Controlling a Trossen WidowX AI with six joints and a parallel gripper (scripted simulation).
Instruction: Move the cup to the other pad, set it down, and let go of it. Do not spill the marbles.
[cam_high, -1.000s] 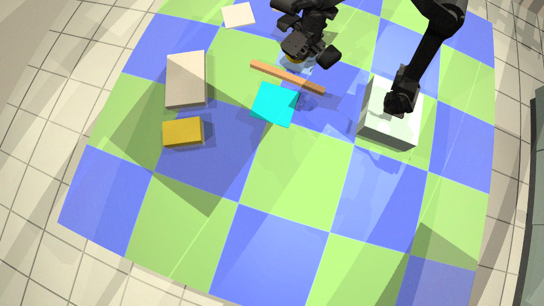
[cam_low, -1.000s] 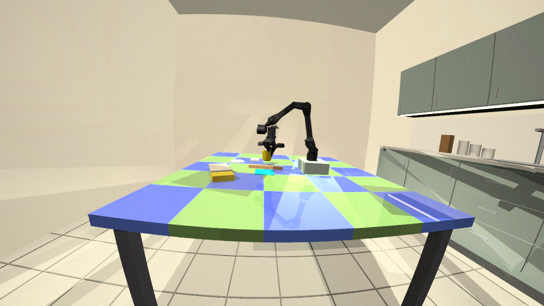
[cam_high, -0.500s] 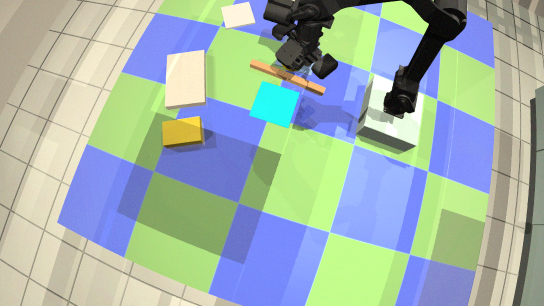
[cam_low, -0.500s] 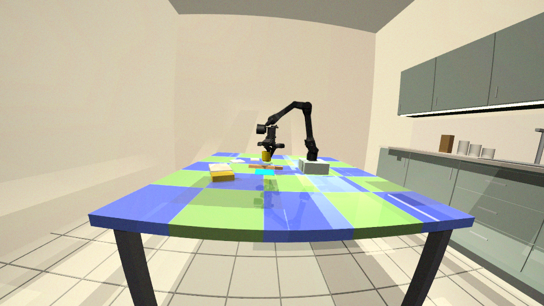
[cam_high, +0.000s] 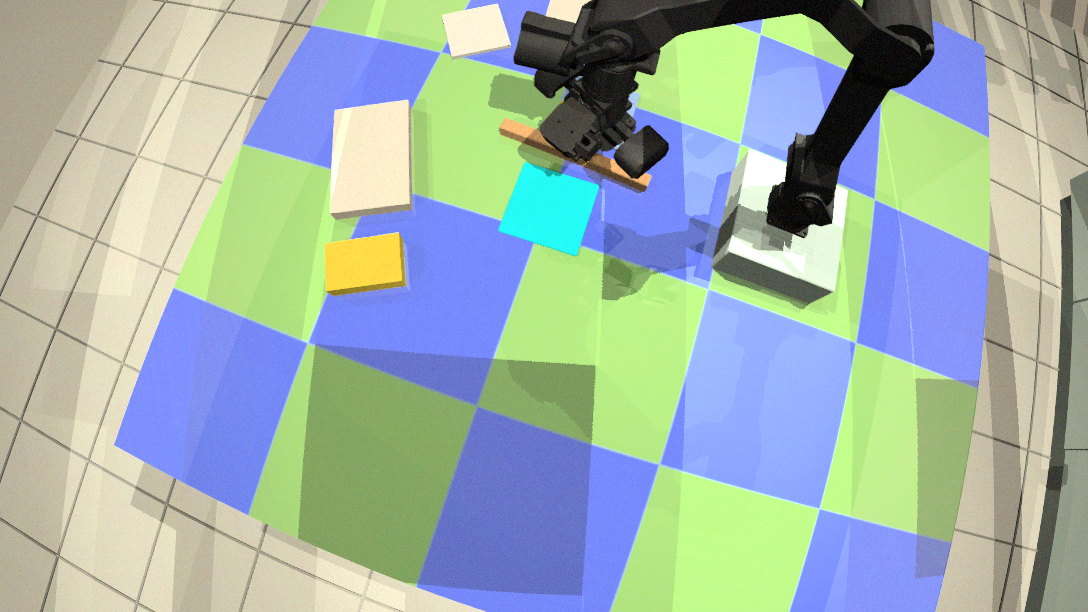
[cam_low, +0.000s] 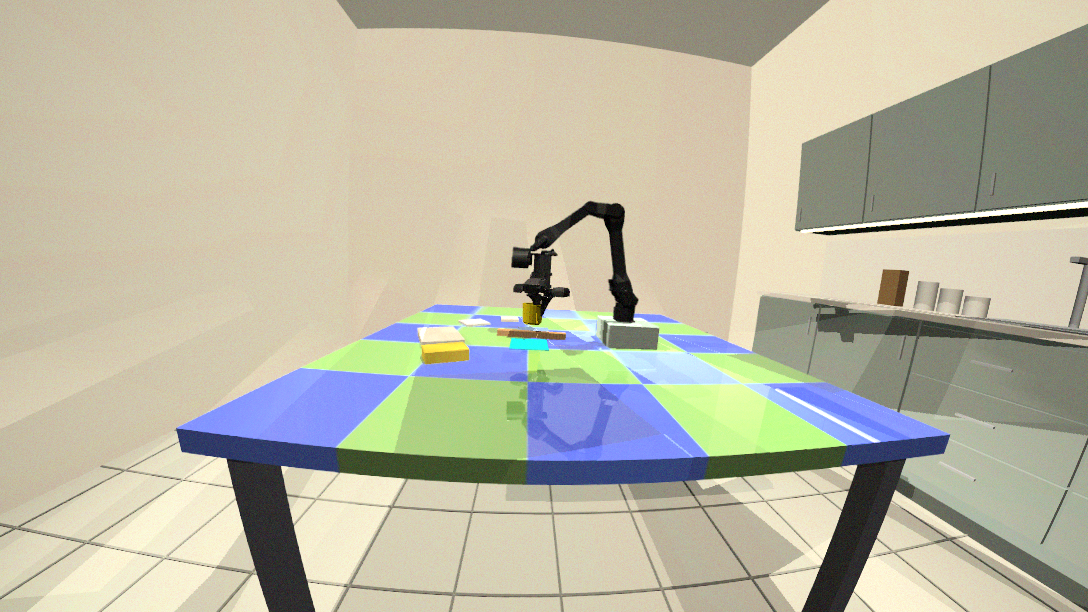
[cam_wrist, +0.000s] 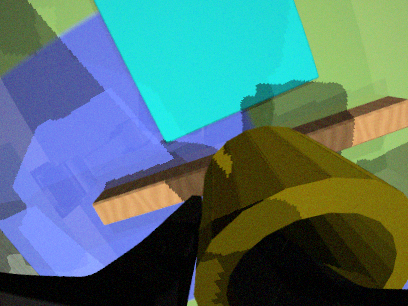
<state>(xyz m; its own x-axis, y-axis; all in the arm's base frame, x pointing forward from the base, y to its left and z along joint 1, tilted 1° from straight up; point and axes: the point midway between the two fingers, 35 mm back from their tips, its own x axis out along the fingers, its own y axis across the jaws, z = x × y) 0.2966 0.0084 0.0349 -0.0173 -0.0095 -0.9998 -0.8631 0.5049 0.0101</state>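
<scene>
Right now my gripper tip is 90 mm above the cyan pad, 80 mm to the right of it and 30 mm short of it. From my gripper tip the other things lie so: wooden bar 80 mm below, 20 mm to the right, 20 mm ahead; then pale blue pad 110 mm to the right, 90 mm below, 20 mm ahead; then yellow cup 20 mm to the right, 20 mm ahead.
</scene>
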